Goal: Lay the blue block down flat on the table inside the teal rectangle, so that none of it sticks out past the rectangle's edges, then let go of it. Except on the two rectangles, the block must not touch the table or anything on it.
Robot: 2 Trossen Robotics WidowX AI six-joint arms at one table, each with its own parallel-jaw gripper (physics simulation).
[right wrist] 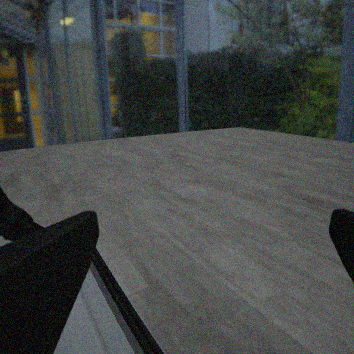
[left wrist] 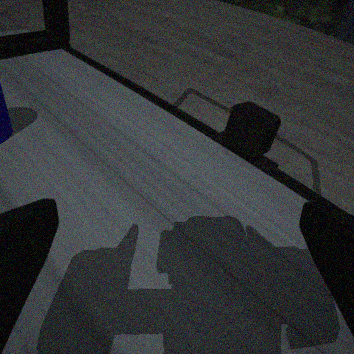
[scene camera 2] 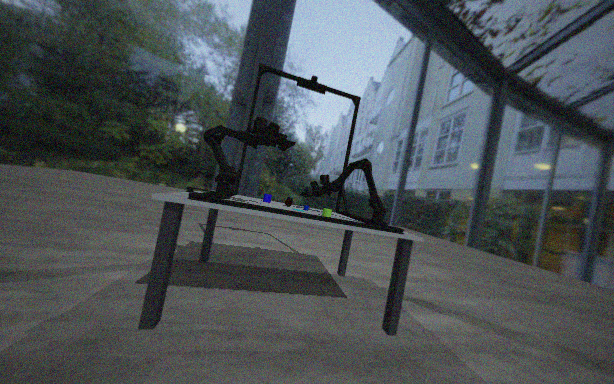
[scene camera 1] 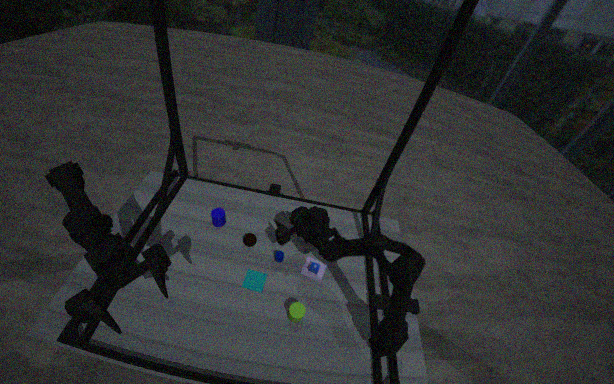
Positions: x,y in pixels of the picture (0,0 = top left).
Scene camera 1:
left gripper: 285,215
right gripper: 144,314
